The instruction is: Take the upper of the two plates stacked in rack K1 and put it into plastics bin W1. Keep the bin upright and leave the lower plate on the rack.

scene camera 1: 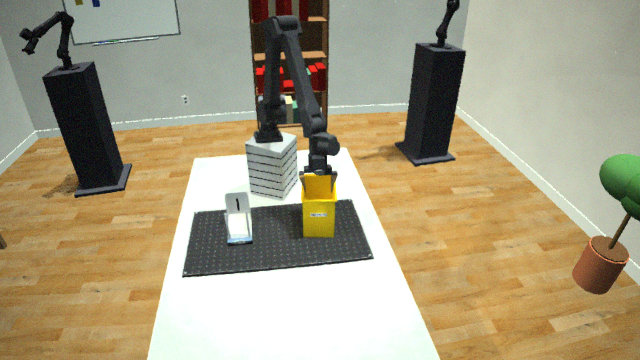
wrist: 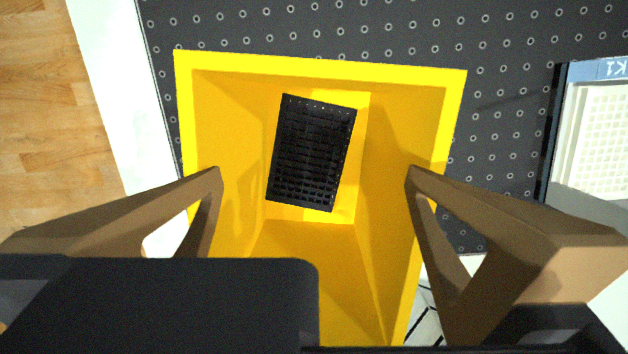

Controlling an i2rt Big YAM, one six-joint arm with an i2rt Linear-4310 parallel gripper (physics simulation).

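Note:
The yellow bin W1 (scene camera 1: 319, 218) (wrist: 320, 59) stands upright on the dark perforated board. The black plate (wrist: 311, 152) is inside the bin, low down and turned slightly against the bin's walls; whether it lies fully flat is hard to tell. My gripper (scene camera 1: 318, 181) (wrist: 314, 175) is open and empty, with its fingertips at the bin's mouth, above the plate. Rack K1 (scene camera 1: 240, 241) (wrist: 590, 71) stands apart from the bin, on the left in the scene view. A white plate (scene camera 1: 240, 225) (wrist: 602, 142) sits in the rack; part of it is cut off in the wrist view.
The perforated board (scene camera 1: 275, 255) (wrist: 505, 45) lies on the white table (scene camera 1: 290, 310). A sign with the number 1 (scene camera 1: 237, 203) rises at the back of rack K1. The striped block (scene camera 1: 272, 167) under my arm's base stands behind the board, left of the bin in the scene view.

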